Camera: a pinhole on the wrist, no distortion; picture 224 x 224 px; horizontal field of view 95.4 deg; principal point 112.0 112.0 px. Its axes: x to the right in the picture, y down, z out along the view. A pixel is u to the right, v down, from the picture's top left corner.
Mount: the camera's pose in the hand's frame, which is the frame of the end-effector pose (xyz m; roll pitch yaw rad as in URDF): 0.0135 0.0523 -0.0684 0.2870 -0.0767 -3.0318
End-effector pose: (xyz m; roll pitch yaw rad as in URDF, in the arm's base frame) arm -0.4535 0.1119 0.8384 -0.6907 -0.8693 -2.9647
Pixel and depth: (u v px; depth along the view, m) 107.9 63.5 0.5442
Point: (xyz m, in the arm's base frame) -0.3661 -0.4756 0.8569
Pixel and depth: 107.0 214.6 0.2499
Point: -0.2914 0.0738 1.0566
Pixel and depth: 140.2 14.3 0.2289
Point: -0.4560 -0.1998 0.7017
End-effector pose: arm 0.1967 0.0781 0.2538 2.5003 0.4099 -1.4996
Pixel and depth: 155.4 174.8 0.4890
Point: -0.0316 0.3729 -0.1237
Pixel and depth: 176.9 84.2 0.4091
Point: -0.2062 0.3118 0.2576
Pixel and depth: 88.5 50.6 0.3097
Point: -0.1595 -0.0389 0.2793
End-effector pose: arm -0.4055 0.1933 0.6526 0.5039 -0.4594 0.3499
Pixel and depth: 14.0 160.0 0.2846
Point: -0.2039 0.1880 0.9809
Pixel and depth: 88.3 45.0 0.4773
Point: -0.6272 0.4298 1.1438
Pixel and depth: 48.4 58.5 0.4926
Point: -0.4465 0.4632 1.2339
